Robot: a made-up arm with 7 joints. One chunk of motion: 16 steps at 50 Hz.
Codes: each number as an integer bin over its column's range. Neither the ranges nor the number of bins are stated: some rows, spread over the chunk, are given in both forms.
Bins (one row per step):
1: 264 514 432 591 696 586 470
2: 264 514 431 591 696 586 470
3: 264 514 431 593 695 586 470
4: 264 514 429 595 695 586 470
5: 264 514 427 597 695 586 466
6: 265 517 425 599 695 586 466
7: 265 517 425 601 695 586 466
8: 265 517 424 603 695 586 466
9: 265 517 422 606 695 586 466
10: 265 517 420 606 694 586 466
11: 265 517 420 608 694 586 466
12: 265 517 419 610 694 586 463
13: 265 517 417 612 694 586 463
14: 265 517 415 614 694 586 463
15: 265 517 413 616 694 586 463
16: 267 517 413 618 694 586 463
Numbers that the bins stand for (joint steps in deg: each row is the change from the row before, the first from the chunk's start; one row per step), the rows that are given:
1: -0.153 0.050 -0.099 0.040 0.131 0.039 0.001
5: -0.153 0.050 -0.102 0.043 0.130 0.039 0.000
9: -0.152 0.051 -0.105 0.047 0.130 0.039 0.000
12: -0.152 0.051 -0.107 0.049 0.129 0.039 -0.001
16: -0.151 0.051 -0.110 0.053 0.129 0.039 -0.001
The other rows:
2: -0.153 0.050 -0.100 0.040 0.131 0.039 0.001
3: -0.153 0.050 -0.100 0.041 0.130 0.039 0.001
4: -0.153 0.050 -0.101 0.042 0.130 0.039 0.001
6: -0.152 0.051 -0.103 0.044 0.130 0.039 0.000
7: -0.152 0.051 -0.103 0.045 0.130 0.039 0.000
8: -0.152 0.051 -0.104 0.046 0.130 0.039 0.000
10: -0.152 0.051 -0.106 0.047 0.129 0.039 0.000
11: -0.152 0.051 -0.106 0.048 0.129 0.039 0.000
13: -0.152 0.051 -0.108 0.050 0.129 0.039 -0.001
14: -0.152 0.051 -0.109 0.051 0.129 0.039 -0.001
15: -0.152 0.051 -0.110 0.052 0.129 0.039 -0.001

